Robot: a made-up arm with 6 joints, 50 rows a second.
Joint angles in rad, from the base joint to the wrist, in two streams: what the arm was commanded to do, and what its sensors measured. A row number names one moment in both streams.
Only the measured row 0 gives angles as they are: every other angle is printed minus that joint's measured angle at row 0.
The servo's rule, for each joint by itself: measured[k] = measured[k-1] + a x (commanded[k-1-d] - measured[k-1]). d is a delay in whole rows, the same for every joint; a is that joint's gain. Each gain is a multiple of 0.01, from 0.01 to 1. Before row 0 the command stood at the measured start. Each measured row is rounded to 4 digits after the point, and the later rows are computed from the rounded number. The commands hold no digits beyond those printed.
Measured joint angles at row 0:
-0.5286 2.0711 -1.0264 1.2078 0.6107 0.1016
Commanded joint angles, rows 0 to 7:
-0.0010 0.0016 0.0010 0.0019 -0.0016 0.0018
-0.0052 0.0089 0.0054 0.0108 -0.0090 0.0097
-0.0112 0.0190 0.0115 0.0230 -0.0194 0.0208
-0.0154 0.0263 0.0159 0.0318 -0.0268 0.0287
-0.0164 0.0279 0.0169 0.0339 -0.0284 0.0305
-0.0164 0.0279 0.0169 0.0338 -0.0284 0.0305
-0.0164 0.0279 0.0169 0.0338 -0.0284 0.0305
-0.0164 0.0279 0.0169 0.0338 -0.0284 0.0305
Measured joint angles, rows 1 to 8:
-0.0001 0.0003 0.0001 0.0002 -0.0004 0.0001
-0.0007 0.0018 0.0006 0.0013 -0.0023 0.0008
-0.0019 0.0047 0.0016 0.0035 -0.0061 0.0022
-0.0034 0.0084 0.0029 0.0063 -0.0107 0.0041
-0.0048 0.0117 0.0042 0.0091 -0.0146 0.0059
-0.0061 0.0145 0.0053 0.0116 -0.0176 0.0076
-0.0072 0.0168 0.0063 0.0138 -0.0200 0.0092
-0.0082 0.0187 0.0073 0.0158 -0.0218 0.0107
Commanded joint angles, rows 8 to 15:
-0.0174 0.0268 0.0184 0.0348 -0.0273 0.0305
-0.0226 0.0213 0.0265 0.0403 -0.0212 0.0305
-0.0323 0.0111 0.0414 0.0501 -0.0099 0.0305
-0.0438 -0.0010 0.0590 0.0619 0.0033 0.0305
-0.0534 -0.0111 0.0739 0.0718 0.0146 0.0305
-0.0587 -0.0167 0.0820 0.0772 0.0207 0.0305
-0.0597 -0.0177 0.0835 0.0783 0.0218 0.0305
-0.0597 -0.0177 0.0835 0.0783 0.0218 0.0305
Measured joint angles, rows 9 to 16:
-0.0092 0.0201 0.0083 0.0177 -0.0230 0.0121
-0.0107 0.0203 0.0099 0.0200 -0.0226 0.0134
-0.0131 0.0187 0.0127 0.0230 -0.0198 0.0146
-0.0165 0.0154 0.0169 0.0269 -0.0147 0.0157
-0.0206 0.0109 0.0220 0.0314 -0.0083 0.0167
-0.0248 0.0062 0.0274 0.0360 -0.0019 0.0177
-0.0286 0.0021 0.0324 0.0402 0.0033 0.0186
-0.0320 -0.0013 0.0370 0.0440 0.0074 0.0194

